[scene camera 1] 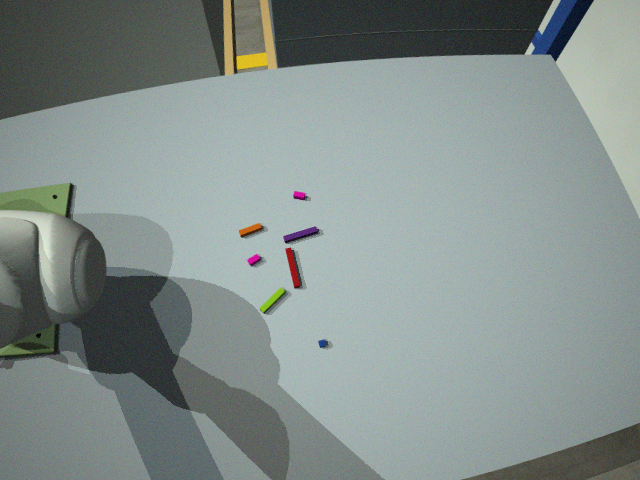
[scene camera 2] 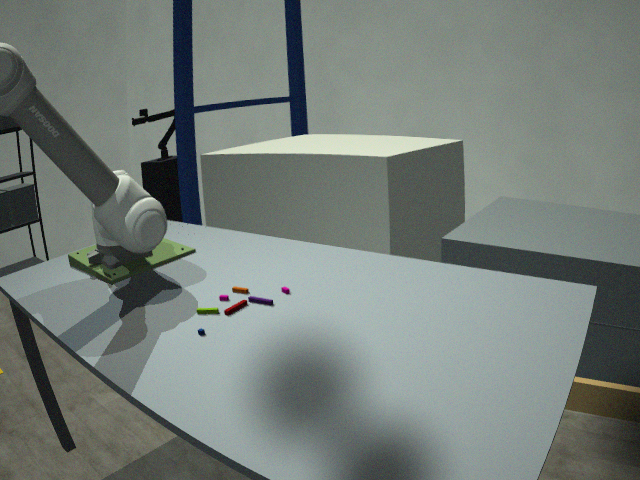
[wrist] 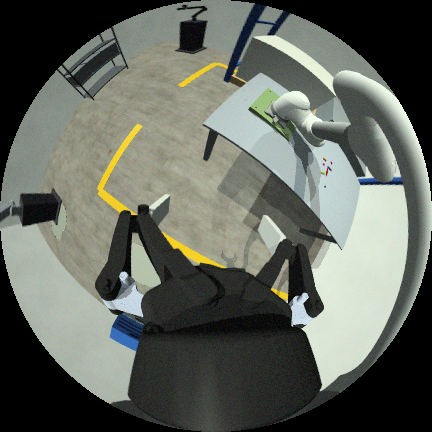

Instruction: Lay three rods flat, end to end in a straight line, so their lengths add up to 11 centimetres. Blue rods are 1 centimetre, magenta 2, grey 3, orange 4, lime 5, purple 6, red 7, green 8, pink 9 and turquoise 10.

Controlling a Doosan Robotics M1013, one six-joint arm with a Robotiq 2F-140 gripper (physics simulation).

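Frame: origin at the arm's base, x ahead, y left, z up, level; millimetres.
Seen in the pictures: gripper, fingertip midpoint: [wrist: 215, 213]; arm's base, origin of the base link: [scene camera 2: 118, 255] [wrist: 277, 113].
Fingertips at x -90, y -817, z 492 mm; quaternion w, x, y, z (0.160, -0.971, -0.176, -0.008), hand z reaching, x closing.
Note:
Pixels of each thing's top centre, then the offset from my fingertips to it. Level surfaces: height alone.
- purple rod, middle of its top: [scene camera 1: 300, 233] [scene camera 2: 260, 298] dx +710, dy +832, dz -505 mm
- red rod, middle of its top: [scene camera 1: 292, 266] [scene camera 2: 235, 305] dx +688, dy +774, dz -505 mm
- lime rod, middle of its top: [scene camera 1: 272, 299] [scene camera 2: 207, 308] dx +646, dy +723, dz -505 mm
- orange rod, middle of its top: [scene camera 1: 249, 229] [scene camera 2: 240, 288] dx +624, dy +856, dz -505 mm
- blue rod, middle of its top: [scene camera 1: 322, 343] [scene camera 2: 200, 329] dx +715, dy +639, dz -505 mm
- grey-blue table, its level: dz -515 mm
A purple rod [scene camera 1: 301, 234] [scene camera 2: 260, 300] lies near the upper end of a red rod [scene camera 1: 293, 267] [scene camera 2: 235, 307], apart from it. A lime rod [scene camera 1: 272, 300] [scene camera 2: 207, 311] lies slanted by the red rod's lower end. An orange rod [scene camera 1: 250, 229] [scene camera 2: 240, 290] lies left of the purple rod in scene camera 1. One magenta rod [scene camera 1: 254, 259] [scene camera 2: 223, 297] lies below the orange one; another magenta rod [scene camera 1: 299, 195] [scene camera 2: 285, 290] lies farther up. A blue rod [scene camera 1: 323, 343] [scene camera 2: 201, 331] lies lowest. My gripper [wrist: 215, 213] is open and empty, away from the table and rods.
The grey-blue table [scene camera 1: 439, 206] [scene camera 2: 439, 351] [wrist: 235, 115] carries the arm's green base plate [scene camera 1: 63, 198] [scene camera 2: 178, 248] [wrist: 259, 102]. A large pale box [scene camera 2: 294, 193] and a grey block [scene camera 2: 537, 227] stand behind the table. A blue frame [scene camera 2: 183, 103] stands behind it too.

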